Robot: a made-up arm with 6 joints.
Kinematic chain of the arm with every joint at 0, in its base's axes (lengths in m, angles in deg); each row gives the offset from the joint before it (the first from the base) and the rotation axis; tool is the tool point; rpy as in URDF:
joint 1: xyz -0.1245 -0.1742 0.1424 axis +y
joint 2: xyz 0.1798 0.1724 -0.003 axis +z
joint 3: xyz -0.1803 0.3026 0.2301 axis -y
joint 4: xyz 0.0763 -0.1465 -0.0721 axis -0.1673 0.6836 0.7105
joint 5: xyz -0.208 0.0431 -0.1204 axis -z
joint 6: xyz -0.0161 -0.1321 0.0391 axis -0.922 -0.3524 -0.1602
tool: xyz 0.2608 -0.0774 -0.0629 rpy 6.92 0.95 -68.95
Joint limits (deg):
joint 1: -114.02..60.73
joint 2: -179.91..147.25
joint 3: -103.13..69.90
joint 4: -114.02..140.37
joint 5: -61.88..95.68
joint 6: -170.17..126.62
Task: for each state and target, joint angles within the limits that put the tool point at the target. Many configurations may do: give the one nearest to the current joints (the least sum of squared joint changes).
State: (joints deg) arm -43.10 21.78 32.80 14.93 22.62 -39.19
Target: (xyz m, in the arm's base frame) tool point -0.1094 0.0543 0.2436
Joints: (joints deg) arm -81.74 40.96 40.07 31.85 14.32 -71.64
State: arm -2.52 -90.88 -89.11 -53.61 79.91 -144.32
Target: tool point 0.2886 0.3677 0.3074
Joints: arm 3.55 -99.88 -94.71 -55.83 86.54 -133.61
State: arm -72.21 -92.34 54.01 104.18 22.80 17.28
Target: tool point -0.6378 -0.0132 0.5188
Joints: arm -68.02 -92.01 69.90 124.87 56.65 38.41
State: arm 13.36 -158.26 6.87 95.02 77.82 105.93
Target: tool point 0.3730 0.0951 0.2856
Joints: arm 46.79 -157.48 10.95 67.64 78.69 98.59
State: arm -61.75 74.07 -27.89 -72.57 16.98 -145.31
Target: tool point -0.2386 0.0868 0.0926
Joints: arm -61.71 64.05 -22.29 -75.26 11.84 -145.04
